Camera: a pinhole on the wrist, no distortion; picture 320 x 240 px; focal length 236.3 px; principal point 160.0 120.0 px. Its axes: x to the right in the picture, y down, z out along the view. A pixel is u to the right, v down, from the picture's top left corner.
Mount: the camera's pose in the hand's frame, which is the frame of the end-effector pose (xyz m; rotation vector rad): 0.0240 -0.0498 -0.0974 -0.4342 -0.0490 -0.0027
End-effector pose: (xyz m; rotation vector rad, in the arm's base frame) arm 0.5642 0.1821 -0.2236 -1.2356 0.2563 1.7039
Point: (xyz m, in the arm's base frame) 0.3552 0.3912 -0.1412
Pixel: 190 65
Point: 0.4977 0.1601 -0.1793
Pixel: 73 157
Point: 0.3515 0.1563 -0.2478
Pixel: 155 232
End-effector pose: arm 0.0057 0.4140 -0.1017 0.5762 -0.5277 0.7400
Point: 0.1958 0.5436 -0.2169
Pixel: behind the camera
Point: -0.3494 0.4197 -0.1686
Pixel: outside the picture
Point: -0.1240 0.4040 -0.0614
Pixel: 78 194
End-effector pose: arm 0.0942 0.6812 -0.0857 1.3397 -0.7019 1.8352
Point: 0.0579 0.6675 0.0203
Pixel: 304 169
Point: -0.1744 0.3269 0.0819
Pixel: outside the picture
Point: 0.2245 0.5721 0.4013
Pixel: outside the picture
